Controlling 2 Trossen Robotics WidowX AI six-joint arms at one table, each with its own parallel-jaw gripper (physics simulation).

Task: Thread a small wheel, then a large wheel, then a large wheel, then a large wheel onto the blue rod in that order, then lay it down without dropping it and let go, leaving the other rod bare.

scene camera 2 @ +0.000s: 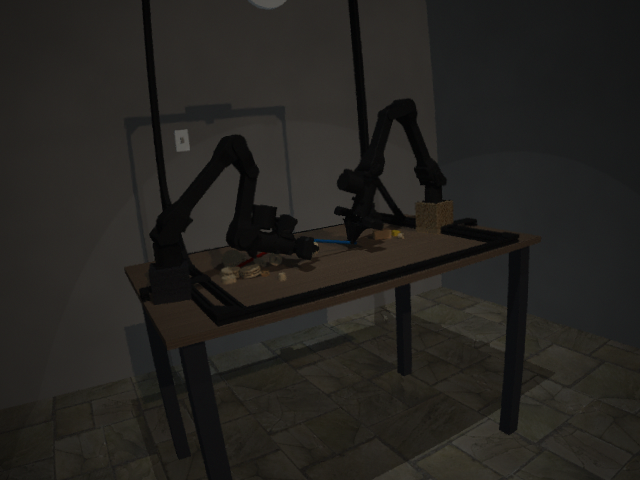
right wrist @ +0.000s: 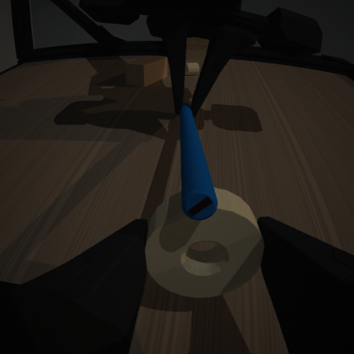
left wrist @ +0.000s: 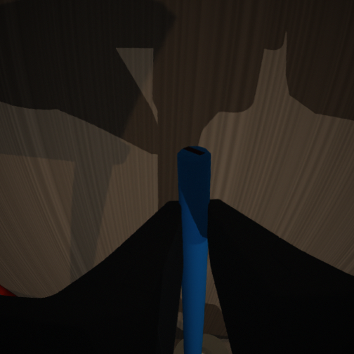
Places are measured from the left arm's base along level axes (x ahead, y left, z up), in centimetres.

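Pixels of known places: left gripper, fingertip midpoint: (scene camera 2: 350, 243); right gripper, fingertip midpoint: (scene camera 2: 314, 247); left arm's base at its link origin: (scene camera 2: 433, 201); right arm's base at its link origin: (scene camera 2: 168, 264).
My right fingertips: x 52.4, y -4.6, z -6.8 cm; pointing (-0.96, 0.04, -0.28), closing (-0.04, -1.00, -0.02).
Note:
For each thing: its middle in the pictures, then the offset to it from my right fingertips.
- blue rod at the middle of its body: (scene camera 2: 333, 241) dy -0.1, dx -7.5, dz +0.3 cm
- small pale piece at the middle of its body: (scene camera 2: 282, 276) dy +8.0, dx +17.7, dz -3.2 cm
- wooden block at the middle of its body: (scene camera 2: 382, 234) dy -4.0, dx -33.1, dz -2.6 cm
- yellow piece at the middle of its body: (scene camera 2: 394, 232) dy -3.8, dx -39.2, dz -3.4 cm
My left gripper (scene camera 2: 353, 241) (left wrist: 193, 212) (right wrist: 184, 115) is shut on the blue rod (scene camera 2: 330, 241) (left wrist: 194, 280) (right wrist: 192, 150) near one end. The rod's visible length is bare and its free end points toward my right gripper (scene camera 2: 314, 248) (right wrist: 205, 222). That gripper is shut on a pale wheel (right wrist: 165, 265), held upright with its hole facing the rod. In the right wrist view the rod's end overlaps the wheel's upper face, above the hole. The gap between them is hard to judge. The other rod, red (scene camera 2: 252, 259) (left wrist: 6, 291), lies on the table beyond the right forearm, partly hidden.
Several loose pale wheels (scene camera 2: 250, 271) lie below the right arm, with a small pale piece (scene camera 2: 282, 276) nearby. A wooden block (scene camera 2: 382, 234) (right wrist: 145, 71) and a yellow piece (scene camera 2: 396, 233) lie near the left arm's base. A black frame (scene camera 2: 361, 282) edges the table.

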